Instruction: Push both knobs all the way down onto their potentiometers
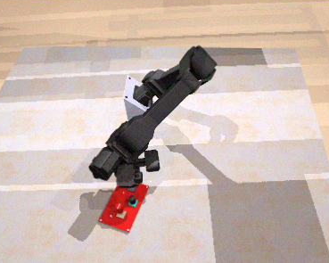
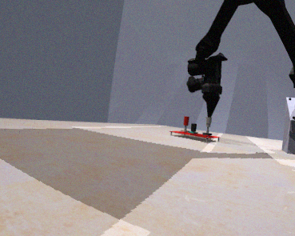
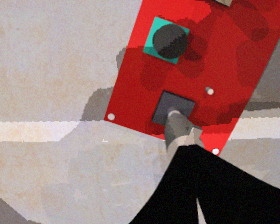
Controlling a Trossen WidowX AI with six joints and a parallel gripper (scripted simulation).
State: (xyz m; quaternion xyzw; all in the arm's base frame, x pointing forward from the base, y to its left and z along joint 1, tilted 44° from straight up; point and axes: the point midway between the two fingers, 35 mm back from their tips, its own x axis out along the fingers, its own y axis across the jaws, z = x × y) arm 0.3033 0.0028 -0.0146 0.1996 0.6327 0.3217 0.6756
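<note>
The grey knob lies 20 mm below my gripper tip. From my gripper tip the other things lie so: red knob 90 mm ahead, 20 mm to the right, 20 mm below.
</note>
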